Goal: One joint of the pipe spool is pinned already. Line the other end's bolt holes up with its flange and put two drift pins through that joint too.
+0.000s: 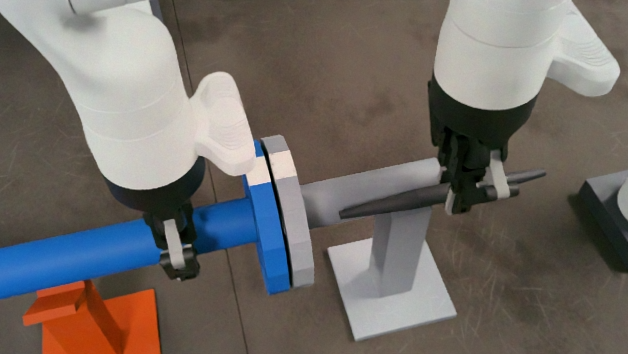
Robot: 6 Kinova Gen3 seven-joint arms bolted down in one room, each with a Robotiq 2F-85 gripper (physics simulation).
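The blue pipe spool (120, 242) ends at the blue flange (270, 225), facing the grey flange (296, 215) of a grey pipe (335, 200); a thin dark gap shows between them. White patches on both rims sit nearly side by side. Bolt holes are hidden. One gripper (177, 265) is at the blue pipe, one finger over its near side; the other finger is hidden. A second gripper (477, 195) is shut on a dark drift pin (400, 201), its tapered end towards the grey flange, in front of the grey pipe. Neither arm's number can be read. Arm3's own fingers do not show.
An orange stand (135, 315) is below the blue pipe at lower left. A grey stand (400, 255) is under the grey pipe, on a square base plate. A dark block (607, 225) with a white part is at the right edge. White arms come down from above.
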